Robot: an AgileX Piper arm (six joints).
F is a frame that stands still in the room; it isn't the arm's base.
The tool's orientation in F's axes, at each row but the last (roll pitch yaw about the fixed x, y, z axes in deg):
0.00, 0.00, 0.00
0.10, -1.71, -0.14
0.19, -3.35, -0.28
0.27, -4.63, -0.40
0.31, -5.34, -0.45
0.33, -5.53, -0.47
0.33, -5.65, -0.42
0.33, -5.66, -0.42
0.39, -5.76, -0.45
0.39, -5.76, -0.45
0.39, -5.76, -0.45
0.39, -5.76, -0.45
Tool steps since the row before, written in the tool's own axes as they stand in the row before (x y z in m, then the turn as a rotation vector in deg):
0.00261, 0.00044, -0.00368, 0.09, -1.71, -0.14
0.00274, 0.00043, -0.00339, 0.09, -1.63, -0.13
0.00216, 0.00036, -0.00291, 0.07, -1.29, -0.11
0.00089, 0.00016, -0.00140, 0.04, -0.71, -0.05
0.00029, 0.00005, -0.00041, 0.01, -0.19, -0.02
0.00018, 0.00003, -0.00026, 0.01, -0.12, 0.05
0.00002, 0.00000, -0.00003, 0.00, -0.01, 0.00
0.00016, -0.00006, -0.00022, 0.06, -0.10, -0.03
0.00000, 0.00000, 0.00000, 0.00, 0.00, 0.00
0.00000, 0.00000, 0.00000, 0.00, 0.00, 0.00
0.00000, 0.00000, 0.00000, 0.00, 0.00, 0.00
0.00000, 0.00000, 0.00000, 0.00, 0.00, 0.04
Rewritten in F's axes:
0.00261, 0.00044, -0.00368, 0.09, -1.71, -0.14
0.00284, 0.00043, -0.00331, 0.09, -1.63, -0.13
0.00233, 0.00036, -0.00278, 0.07, -1.29, -0.11
0.00100, 0.00016, -0.00132, 0.04, -0.71, -0.05
0.00033, 0.00005, -0.00038, 0.01, -0.19, -0.02
0.00020, 0.00003, -0.00024, 0.00, -0.12, 0.05
0.00002, 0.00000, -0.00003, 0.00, -0.01, 0.00
0.00018, -0.00006, -0.00020, 0.06, -0.10, -0.02
0.00000, 0.00000, 0.00000, 0.00, 0.00, 0.00
0.00000, 0.00000, 0.00000, 0.00, 0.00, 0.00
0.00000, 0.00000, 0.00000, 0.00, 0.00, 0.00
0.00000, 0.00000, 0.00000, 0.00, 0.00, 0.04

